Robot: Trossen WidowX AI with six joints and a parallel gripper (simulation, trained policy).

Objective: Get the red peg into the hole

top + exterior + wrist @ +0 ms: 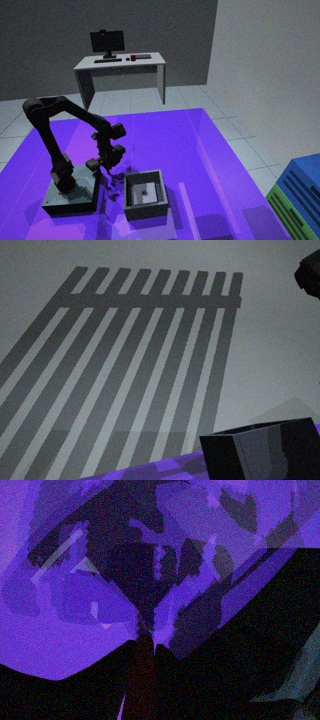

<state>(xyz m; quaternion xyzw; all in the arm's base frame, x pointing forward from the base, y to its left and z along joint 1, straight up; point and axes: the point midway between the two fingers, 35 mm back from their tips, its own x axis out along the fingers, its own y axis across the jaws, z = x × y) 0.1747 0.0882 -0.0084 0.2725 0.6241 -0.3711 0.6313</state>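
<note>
My gripper tip is 140 mm short of the grey plate, 180 mm to the left of it and 20 mm below it. From my gripper tip the other things lie so: dark box 140 mm ahead, 180 mm to the right; then red peg 10 mm to the left, 10 mm above.
</note>
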